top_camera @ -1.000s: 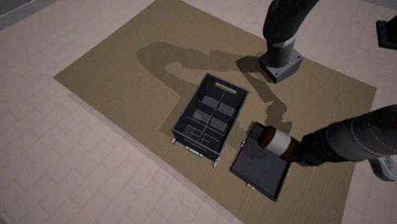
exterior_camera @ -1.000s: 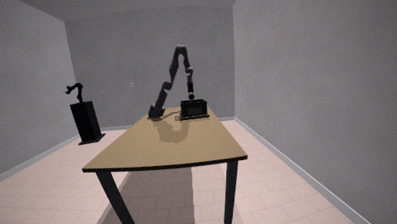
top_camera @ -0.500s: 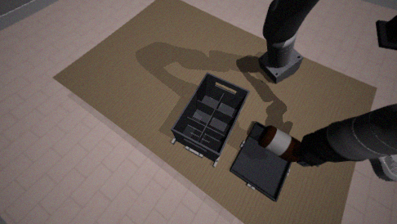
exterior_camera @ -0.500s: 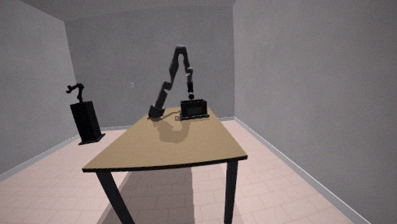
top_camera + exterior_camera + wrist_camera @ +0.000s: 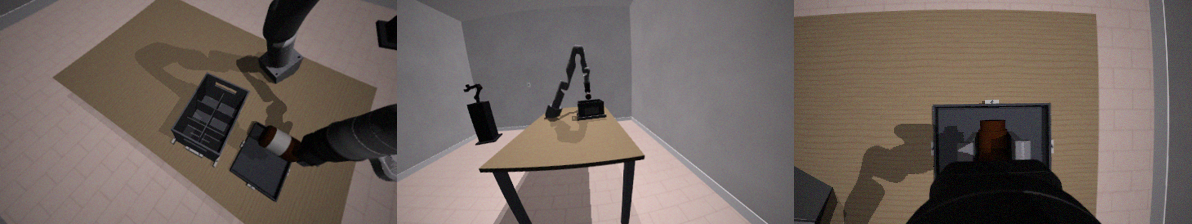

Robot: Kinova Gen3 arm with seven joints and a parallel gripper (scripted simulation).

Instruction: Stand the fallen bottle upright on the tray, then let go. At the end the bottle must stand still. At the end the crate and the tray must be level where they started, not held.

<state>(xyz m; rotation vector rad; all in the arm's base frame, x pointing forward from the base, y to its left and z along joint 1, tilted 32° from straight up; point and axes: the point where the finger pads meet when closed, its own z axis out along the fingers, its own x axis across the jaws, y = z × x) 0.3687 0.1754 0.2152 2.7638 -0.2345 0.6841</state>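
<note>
Now: the brown bottle 10 mm behind my hand, 50 mm to the right of it and 10 mm below it. Also, from my hand: dark flat tray 10 mm behind, 40 mm to the right, 190 mm below; dark crate 80 mm behind, 300 mm to the right, 120 mm below.
</note>
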